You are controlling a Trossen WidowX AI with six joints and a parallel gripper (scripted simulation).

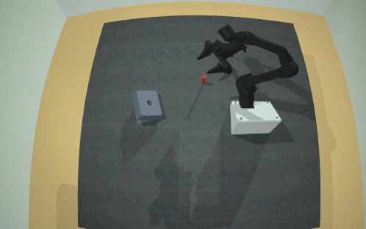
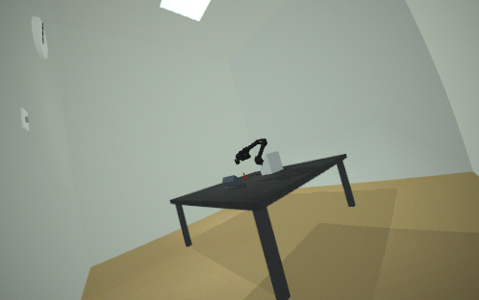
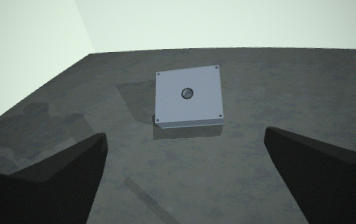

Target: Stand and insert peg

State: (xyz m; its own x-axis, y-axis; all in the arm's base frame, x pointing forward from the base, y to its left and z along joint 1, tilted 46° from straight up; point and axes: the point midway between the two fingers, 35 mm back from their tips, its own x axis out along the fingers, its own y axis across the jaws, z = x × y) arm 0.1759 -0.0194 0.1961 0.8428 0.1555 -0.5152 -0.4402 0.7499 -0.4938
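Now: the peg 150 mm below my gripper tip, 20 mm to the right of it and 10 mm behind it. Round my gripper tip: grey sloped panel (260 mm ahead, 160 mm below, 120 mm to the left).
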